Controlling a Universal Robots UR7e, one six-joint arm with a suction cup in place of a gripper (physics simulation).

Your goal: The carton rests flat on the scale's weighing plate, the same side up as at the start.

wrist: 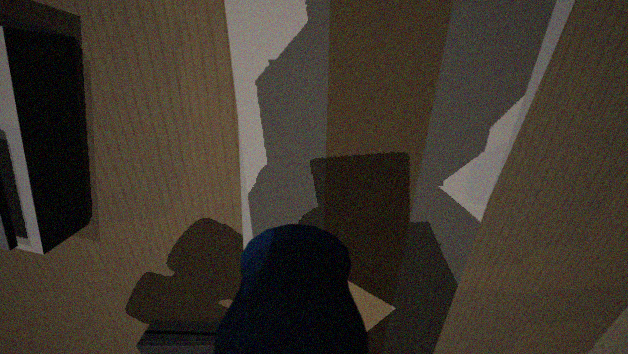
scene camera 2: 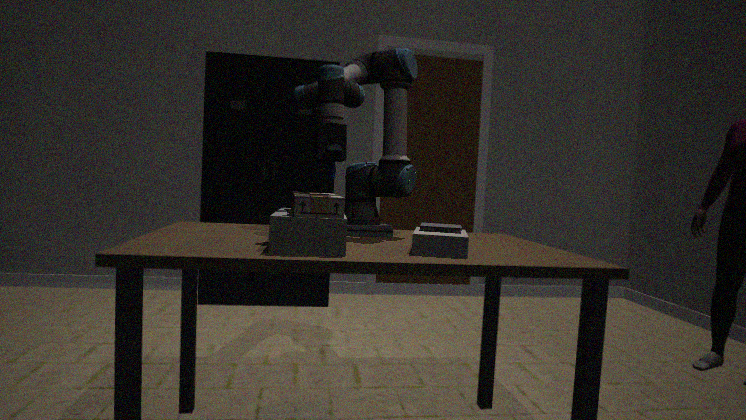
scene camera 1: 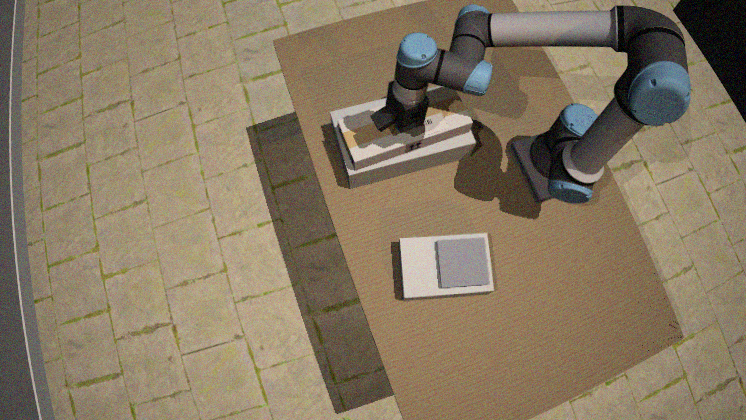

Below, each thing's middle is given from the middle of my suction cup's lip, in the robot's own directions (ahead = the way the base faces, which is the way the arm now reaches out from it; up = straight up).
Right now the carton (scene camera 1: 446,117) is 9 cm below my suction cup, 3 cm to the right of it and 3 cm behind it. From my suction cup the other things lie so: scale (scene camera 1: 434,267) 34 cm to the left, 18 cm below, 3 cm ahead; white block (scene camera 1: 460,147) 17 cm below, 5 cm to the right, 3 cm behind.
